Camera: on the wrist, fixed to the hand. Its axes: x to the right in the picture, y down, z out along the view.
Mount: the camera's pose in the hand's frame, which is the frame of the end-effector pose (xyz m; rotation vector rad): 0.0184 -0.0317 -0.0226 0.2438 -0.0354 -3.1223
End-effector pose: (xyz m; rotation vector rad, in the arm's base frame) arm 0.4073 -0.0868 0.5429 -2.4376 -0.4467 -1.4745
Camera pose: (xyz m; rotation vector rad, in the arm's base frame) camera 0.3847 -0.0637 0.5714 -0.3808 2.1777 0.2711
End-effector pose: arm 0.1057 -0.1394 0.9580 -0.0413 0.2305 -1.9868
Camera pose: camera 0.0665 -0.1402 0.9402 0.1362 0.1869 1.1671
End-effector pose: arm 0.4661 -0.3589 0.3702 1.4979 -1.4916 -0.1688
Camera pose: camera 0.5078 -0.3697 0.3695 -1.9033 -1.7530 1.3037
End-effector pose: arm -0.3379 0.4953 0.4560 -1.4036 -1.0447 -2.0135
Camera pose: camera -0.3808 0.4971 0.4588 -0.8639 1.2756 0.4513
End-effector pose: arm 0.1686 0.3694 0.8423 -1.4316 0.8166 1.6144
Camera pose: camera 0.2066 0.3671 0.8222 -0.6414 -1.1612 -0.9395
